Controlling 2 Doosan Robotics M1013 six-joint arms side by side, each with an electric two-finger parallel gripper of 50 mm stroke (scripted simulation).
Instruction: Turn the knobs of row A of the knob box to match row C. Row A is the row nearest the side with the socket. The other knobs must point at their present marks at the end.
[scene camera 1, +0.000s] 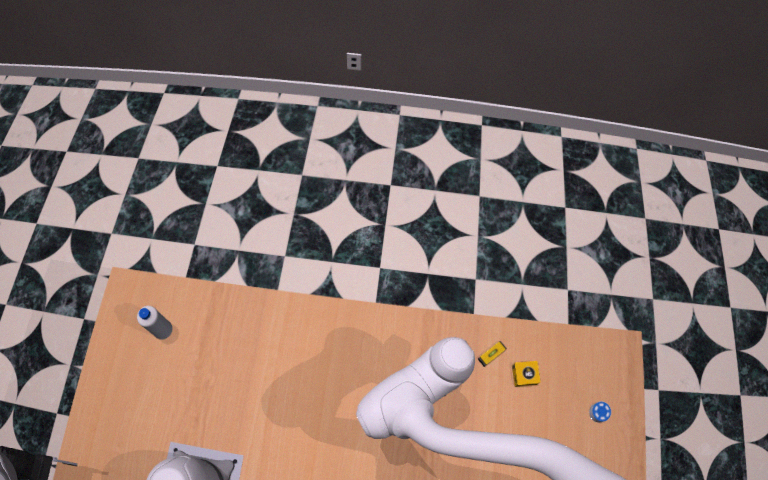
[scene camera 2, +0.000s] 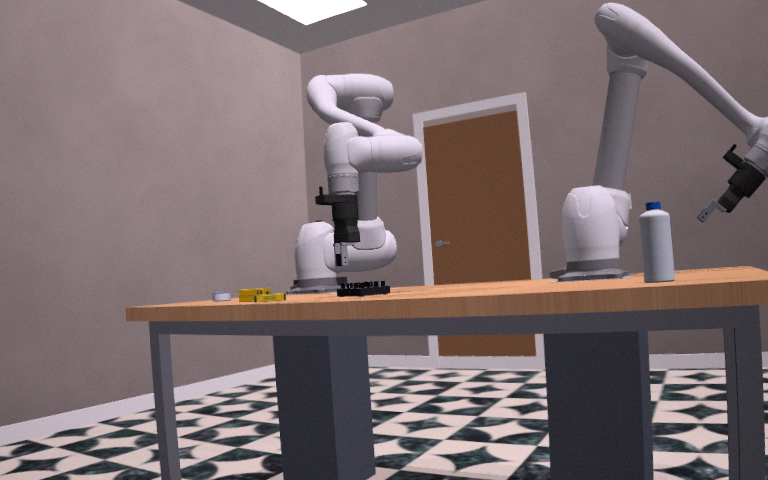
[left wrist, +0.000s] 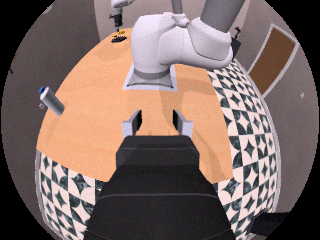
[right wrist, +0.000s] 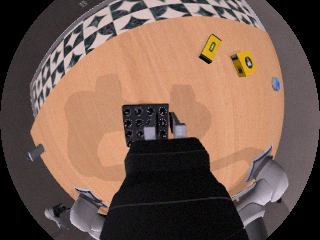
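Note:
I can see my left gripper (scene camera 2: 700, 220), and the left wrist view has it too (left wrist: 157, 116). My right gripper (scene camera 2: 341, 265) is visible as well, and you'd also find it in the right wrist view (right wrist: 163, 118). And there's a white bottle (scene camera 2: 657, 253).

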